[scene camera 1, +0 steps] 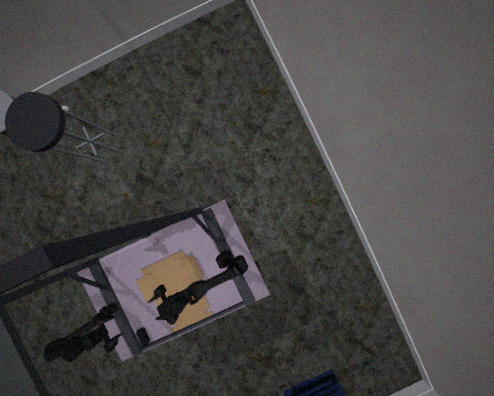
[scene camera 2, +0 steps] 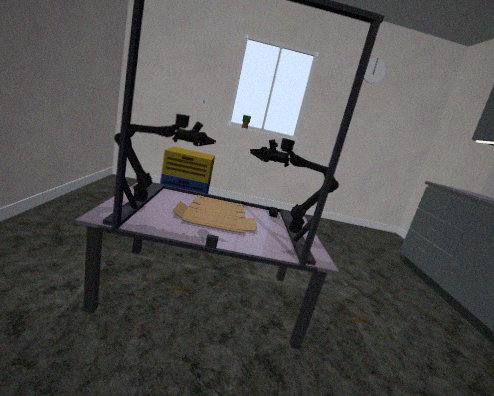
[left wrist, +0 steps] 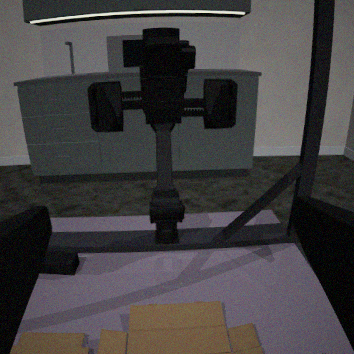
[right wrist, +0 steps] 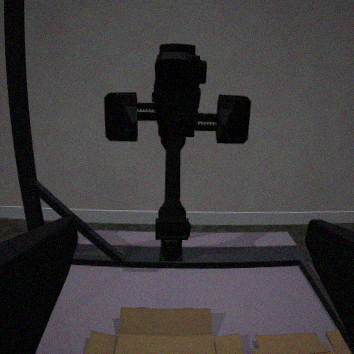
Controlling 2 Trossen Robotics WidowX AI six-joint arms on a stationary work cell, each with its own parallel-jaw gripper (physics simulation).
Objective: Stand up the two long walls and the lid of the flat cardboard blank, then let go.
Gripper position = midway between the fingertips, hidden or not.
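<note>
My left gripper (left wrist: 172, 213) is open and holding nothing, and you can also find my left gripper (right wrist: 178, 128). My right gripper (scene camera 1: 119, 325) is open too, with nothing in its grasp; I also see my right gripper (left wrist: 163, 117) and again my right gripper (right wrist: 194, 231). There's a small black block (left wrist: 55, 262) resting on the table, but in the right wrist view the small black block is out of frame. Then there's a black frame post (scene camera 2: 374, 26), and I can also see the black frame post (scene camera 1: 74, 249), the black frame post (left wrist: 322, 32) and the black frame post (right wrist: 24, 158).
</note>
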